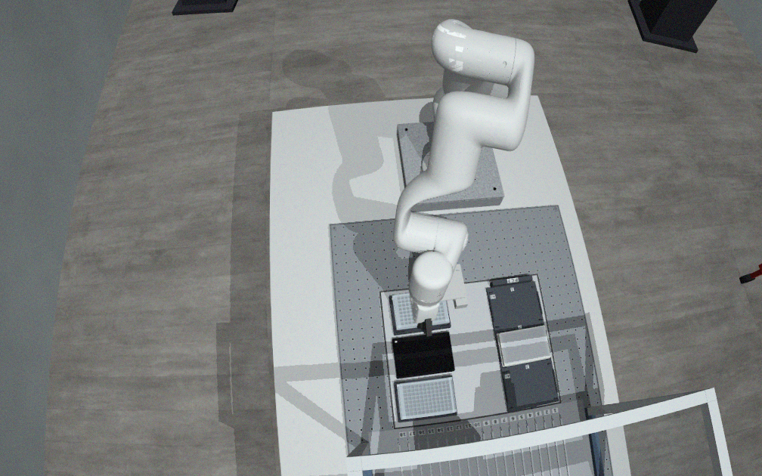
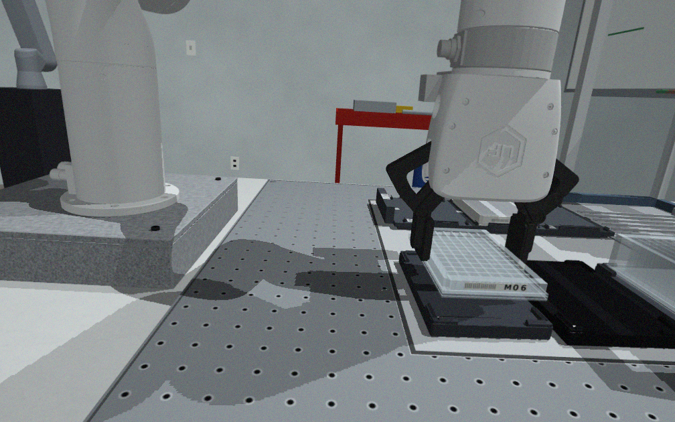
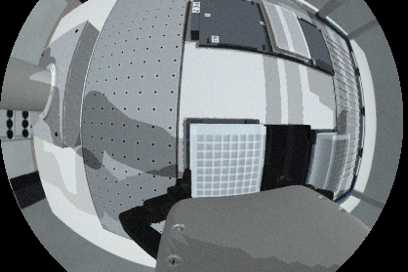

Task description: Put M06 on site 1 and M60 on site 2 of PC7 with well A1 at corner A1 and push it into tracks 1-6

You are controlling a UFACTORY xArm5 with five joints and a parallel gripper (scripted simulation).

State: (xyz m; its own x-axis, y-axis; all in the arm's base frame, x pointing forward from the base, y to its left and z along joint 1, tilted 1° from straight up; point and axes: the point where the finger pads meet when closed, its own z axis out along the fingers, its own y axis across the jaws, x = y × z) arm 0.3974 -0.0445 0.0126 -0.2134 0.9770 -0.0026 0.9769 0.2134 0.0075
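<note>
My gripper is now 40 mm above the plate nest S1. From my hand the other things lie so: plate carrier PC7: 70 mm ahead, 270 mm to the left, 30 mm below; then plate M06: 10 mm below; then plate nest S2: 110 mm ahead, 20 mm to the left, 40 mm below.
</note>
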